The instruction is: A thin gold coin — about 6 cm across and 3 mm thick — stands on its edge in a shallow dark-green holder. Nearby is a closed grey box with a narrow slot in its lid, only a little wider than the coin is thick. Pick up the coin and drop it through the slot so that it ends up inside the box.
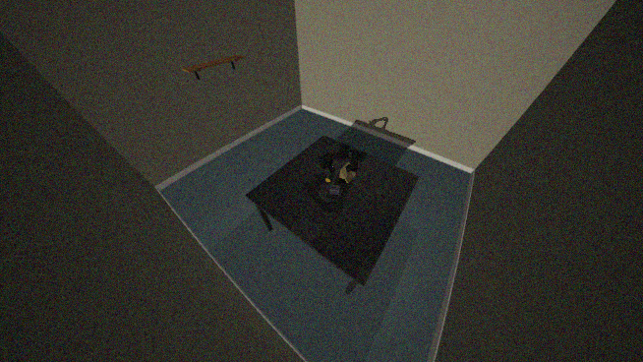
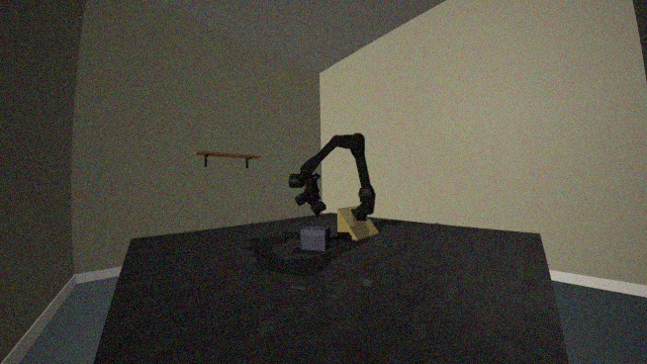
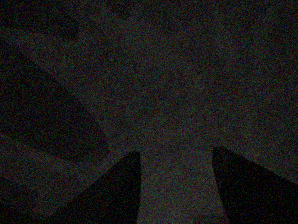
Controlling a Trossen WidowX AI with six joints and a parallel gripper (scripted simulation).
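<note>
My gripper tip is 11 cm short of the gold coin, 9 cm to the right of it and 6 cm above it.
</note>
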